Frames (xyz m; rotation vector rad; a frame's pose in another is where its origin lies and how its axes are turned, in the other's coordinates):
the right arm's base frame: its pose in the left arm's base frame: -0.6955 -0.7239 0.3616 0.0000 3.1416 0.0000
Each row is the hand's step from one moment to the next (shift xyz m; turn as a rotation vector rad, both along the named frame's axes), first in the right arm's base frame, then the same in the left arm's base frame.
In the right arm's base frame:
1: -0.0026 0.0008 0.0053 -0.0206 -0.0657 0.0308
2: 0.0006 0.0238 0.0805 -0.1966 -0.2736 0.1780
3: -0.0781 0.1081 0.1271 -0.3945 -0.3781 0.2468
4: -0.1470 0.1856 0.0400 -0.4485 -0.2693 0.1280
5: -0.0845 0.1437 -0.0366 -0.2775 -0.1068 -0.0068
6: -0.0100 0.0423 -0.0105 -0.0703 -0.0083 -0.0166
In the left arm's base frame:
1: 0.0026 0.0008 -0.0053 0.0206 -0.0657 -0.0308
2: -0.0006 0.0238 -0.0805 0.1966 -0.2736 -0.1780
3: 0.0781 0.1081 -0.1271 0.3945 -0.3781 -0.2468
4: 0.1470 0.1856 -0.0400 0.4485 -0.2693 -0.1280
5: 0.0845 0.1437 0.0366 0.2775 -0.1068 0.0068
6: 0.0100 0.0423 0.0105 0.0703 -0.0083 0.0166

